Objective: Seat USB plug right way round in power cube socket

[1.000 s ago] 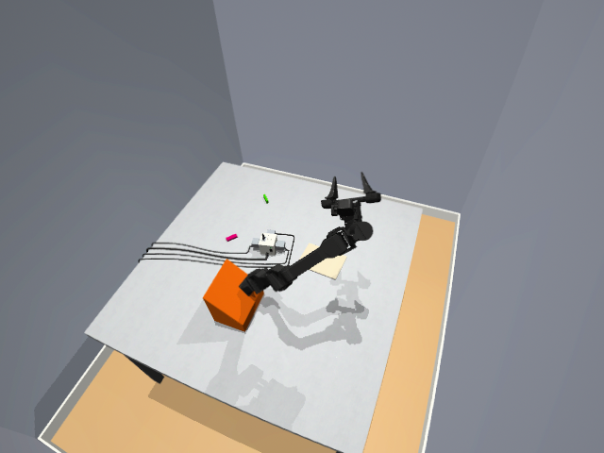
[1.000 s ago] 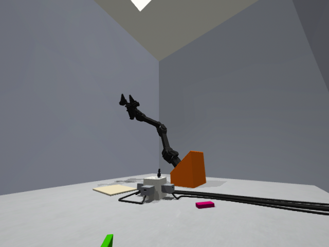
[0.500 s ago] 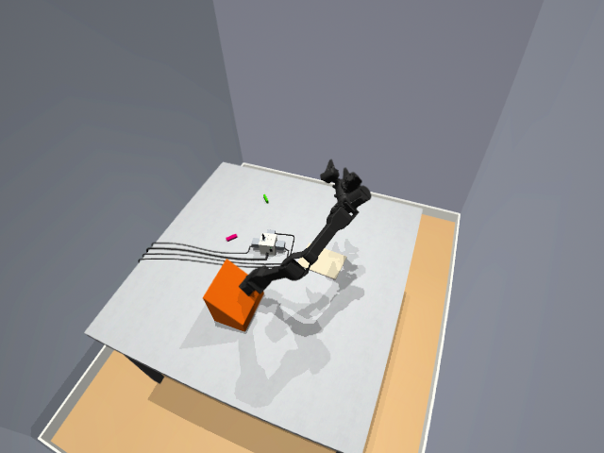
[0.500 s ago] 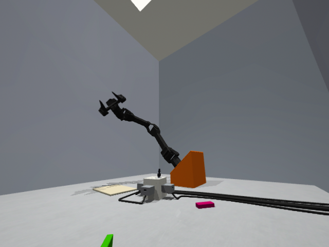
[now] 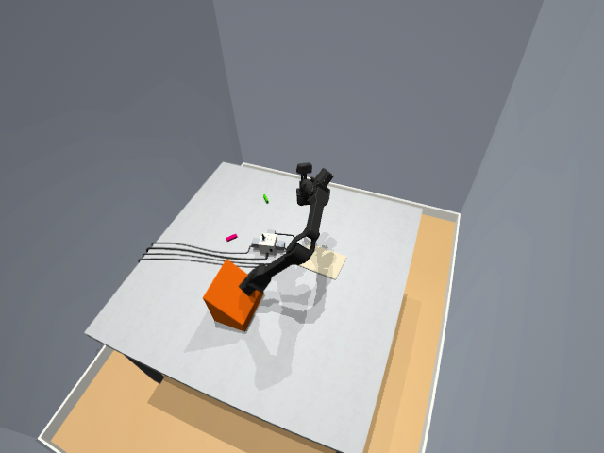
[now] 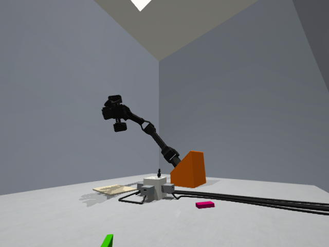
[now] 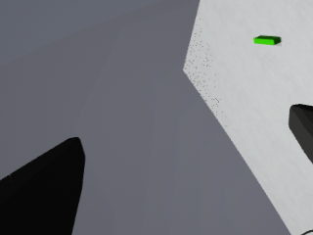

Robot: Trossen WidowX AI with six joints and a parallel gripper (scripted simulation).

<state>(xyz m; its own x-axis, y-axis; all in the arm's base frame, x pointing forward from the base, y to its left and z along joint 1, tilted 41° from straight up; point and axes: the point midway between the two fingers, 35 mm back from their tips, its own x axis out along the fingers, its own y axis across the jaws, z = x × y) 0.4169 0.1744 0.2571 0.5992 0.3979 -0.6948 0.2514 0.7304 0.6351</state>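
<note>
Right now the black USB plug is 27 cm below my gripper tip, 18 cm behind it and 11 cm to the left of it. From my gripper tip the other things lie so: green block (35 cm below, 29 cm to the left, 12 cm ahead); beige pad (36 cm below, 19 cm to the right, 13 cm behind); grey socket frame (29 cm below, 18 cm behind, 10 cm to the left).
</note>
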